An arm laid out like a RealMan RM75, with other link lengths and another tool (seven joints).
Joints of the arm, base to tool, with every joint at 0 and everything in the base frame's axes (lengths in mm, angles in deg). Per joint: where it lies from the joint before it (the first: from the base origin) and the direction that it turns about. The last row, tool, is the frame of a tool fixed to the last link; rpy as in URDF.
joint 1: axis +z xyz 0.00 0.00 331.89
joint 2: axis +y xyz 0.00 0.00 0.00
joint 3: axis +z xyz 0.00 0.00 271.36
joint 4: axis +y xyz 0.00 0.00 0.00
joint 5: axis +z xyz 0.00 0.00 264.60
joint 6: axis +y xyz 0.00 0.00 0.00
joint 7: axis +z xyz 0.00 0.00 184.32
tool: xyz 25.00 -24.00 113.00 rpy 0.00 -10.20 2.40
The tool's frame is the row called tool.
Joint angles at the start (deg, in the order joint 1, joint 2, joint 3, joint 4, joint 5, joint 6, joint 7):
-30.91 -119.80 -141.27 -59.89 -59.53 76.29 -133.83
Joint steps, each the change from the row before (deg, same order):
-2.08 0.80 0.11 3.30 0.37 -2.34 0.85
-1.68 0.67 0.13 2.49 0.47 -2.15 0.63
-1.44 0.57 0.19 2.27 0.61 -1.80 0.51
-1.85 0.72 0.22 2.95 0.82 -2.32 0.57
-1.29 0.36 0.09 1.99 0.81 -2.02 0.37
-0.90 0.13 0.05 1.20 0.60 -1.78 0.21
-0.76 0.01 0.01 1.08 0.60 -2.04 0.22
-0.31 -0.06 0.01 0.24 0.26 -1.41 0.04
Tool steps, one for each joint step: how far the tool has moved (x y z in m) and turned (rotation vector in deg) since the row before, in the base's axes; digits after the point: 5 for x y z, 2 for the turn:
0.00084 0.01230 -0.00545 0.18 0.53 0.05
0.00004 0.01065 -0.00292 0.39 0.80 0.12
-0.00086 0.00806 -0.00427 0.05 0.86 0.19
-0.00130 0.00982 -0.00571 0.03 1.13 0.33
-0.00211 0.00739 -0.00375 0.28 1.04 0.41
-0.00135 0.00630 -0.00142 0.57 0.84 0.34
-0.00260 0.00629 -0.00079 0.83 0.88 0.49
-0.00151 0.00462 0.00230 0.94 0.56 0.31

